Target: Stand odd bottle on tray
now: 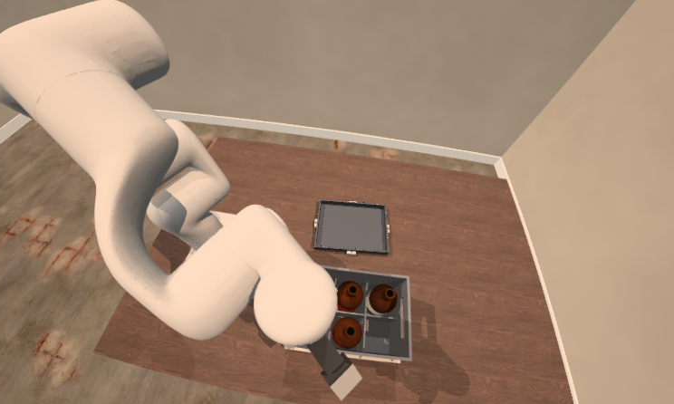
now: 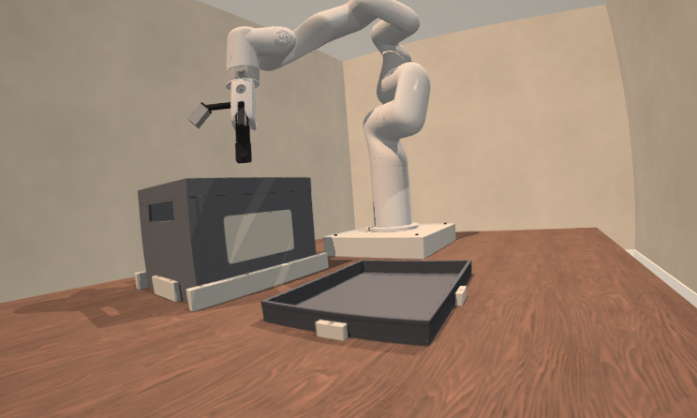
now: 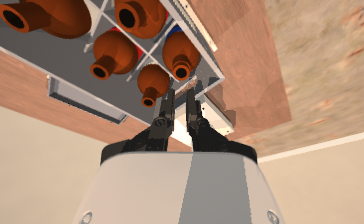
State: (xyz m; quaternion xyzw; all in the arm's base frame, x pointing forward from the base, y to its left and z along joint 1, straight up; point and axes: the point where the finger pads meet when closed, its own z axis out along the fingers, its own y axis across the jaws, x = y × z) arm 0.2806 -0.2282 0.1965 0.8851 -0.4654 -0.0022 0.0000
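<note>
Now: hand 10 cm short of the dark grey crate, 3 cm to the right of it and 16 cm above it. Round my hand: dark tray (14 cm ahead, 32 cm to the left, 23 cm below); then brown bottle (10 cm ahead, 7 cm to the left, 15 cm below).
</note>
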